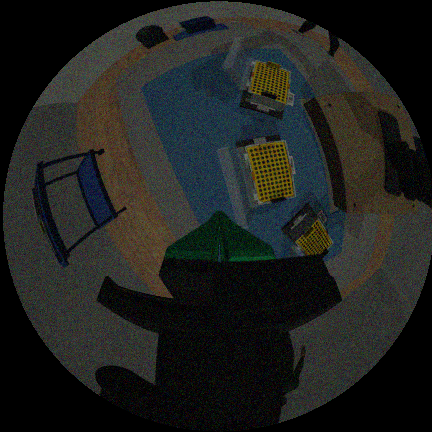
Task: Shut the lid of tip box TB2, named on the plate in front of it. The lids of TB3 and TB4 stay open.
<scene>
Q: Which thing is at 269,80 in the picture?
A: A tip box.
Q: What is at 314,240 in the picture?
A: A tip box.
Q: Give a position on a tip box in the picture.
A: At 268,161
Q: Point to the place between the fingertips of my gripper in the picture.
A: At 218,216
</scene>
